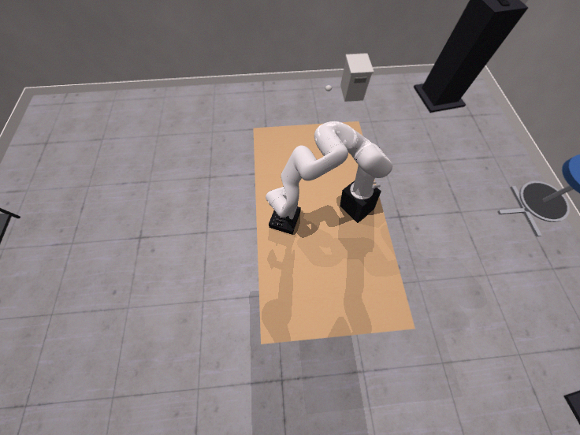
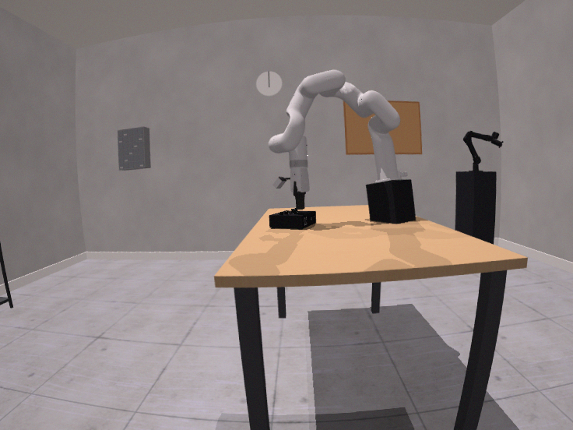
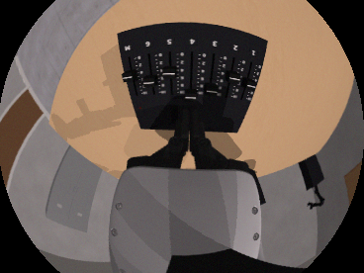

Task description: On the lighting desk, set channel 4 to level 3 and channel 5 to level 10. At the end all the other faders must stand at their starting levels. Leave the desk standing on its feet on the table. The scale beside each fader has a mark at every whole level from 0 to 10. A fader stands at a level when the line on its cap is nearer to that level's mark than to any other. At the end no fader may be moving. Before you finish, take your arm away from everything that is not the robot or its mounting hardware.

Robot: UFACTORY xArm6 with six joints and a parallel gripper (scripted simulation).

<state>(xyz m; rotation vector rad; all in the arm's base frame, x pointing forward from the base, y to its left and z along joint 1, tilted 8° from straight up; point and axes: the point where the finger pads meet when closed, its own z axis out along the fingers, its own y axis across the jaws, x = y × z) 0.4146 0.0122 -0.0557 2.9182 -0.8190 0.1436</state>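
My hand is 30 mm above the fader cap, 20 mm short of it and 10 mm to the left of it.
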